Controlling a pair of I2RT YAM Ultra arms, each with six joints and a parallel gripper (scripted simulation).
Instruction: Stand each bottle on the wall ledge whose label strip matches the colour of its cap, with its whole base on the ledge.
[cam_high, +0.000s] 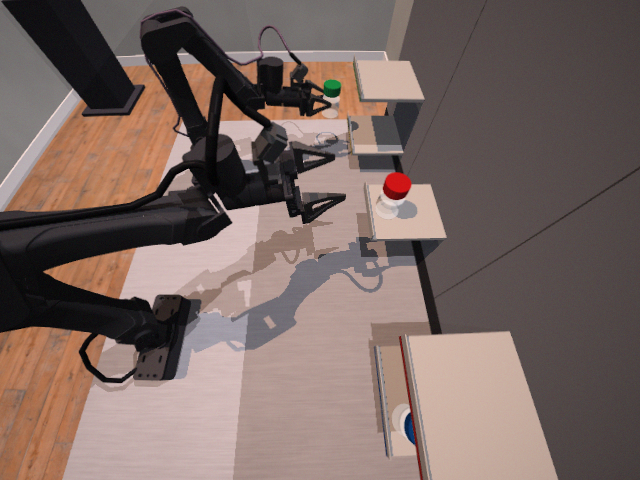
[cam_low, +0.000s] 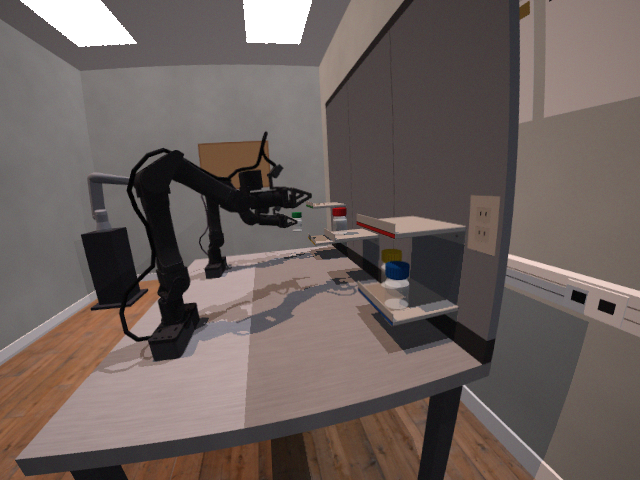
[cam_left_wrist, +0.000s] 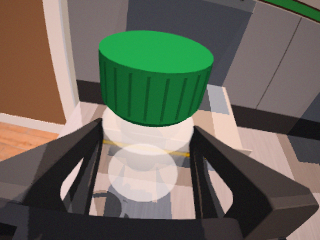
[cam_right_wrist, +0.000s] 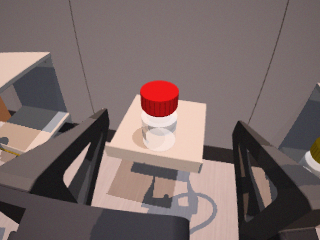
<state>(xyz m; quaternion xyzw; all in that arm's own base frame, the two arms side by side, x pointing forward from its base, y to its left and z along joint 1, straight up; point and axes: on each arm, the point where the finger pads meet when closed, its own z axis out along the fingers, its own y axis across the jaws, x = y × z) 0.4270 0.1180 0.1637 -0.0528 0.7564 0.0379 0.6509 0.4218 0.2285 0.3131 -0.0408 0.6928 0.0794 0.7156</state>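
The red-capped bottle lies 140 mm ahead of my right hand, 40 mm to the left of it and 120 mm below it. From my right hand the other things lie so: grey wall panel (280 mm ahead, 60 mm to the left, 90 mm above); blue-capped bottle (140 mm ahead, 400 mm to the right, 210 mm below); yellow-capped bottle (180 mm ahead, 290 mm to the right, 210 mm below).
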